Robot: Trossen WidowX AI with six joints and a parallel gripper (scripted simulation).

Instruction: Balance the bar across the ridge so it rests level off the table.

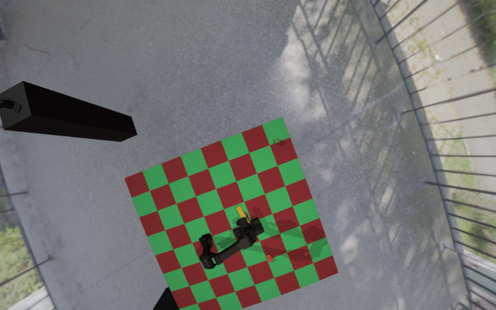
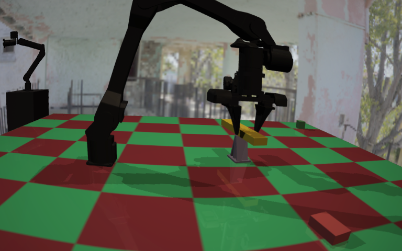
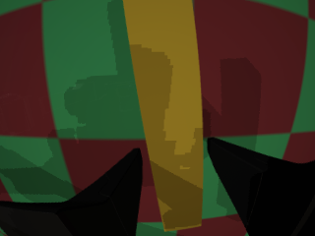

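My gripper tip is now 3 cm to the right of the yellow bar. The rest, counted from my gripper tip: red block (34 cm to the right, 6 cm below, 5 cm ahead); then small green block (47 cm to the left, 40 cm ahead, 5 cm below).
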